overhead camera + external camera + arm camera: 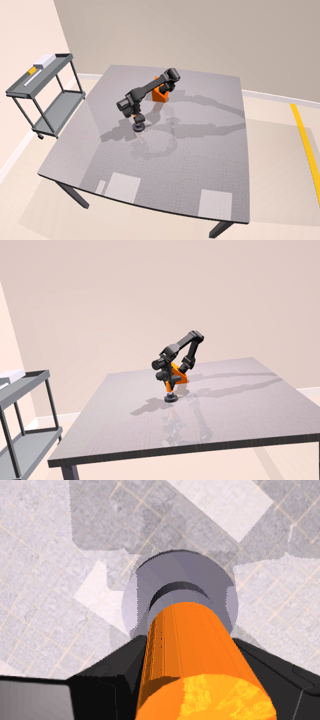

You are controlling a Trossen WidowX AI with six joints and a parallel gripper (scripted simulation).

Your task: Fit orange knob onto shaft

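The orange knob lies 3 cm above my gripper tip. From my gripper tip the other things lie so: round pedestal (4 cm below).
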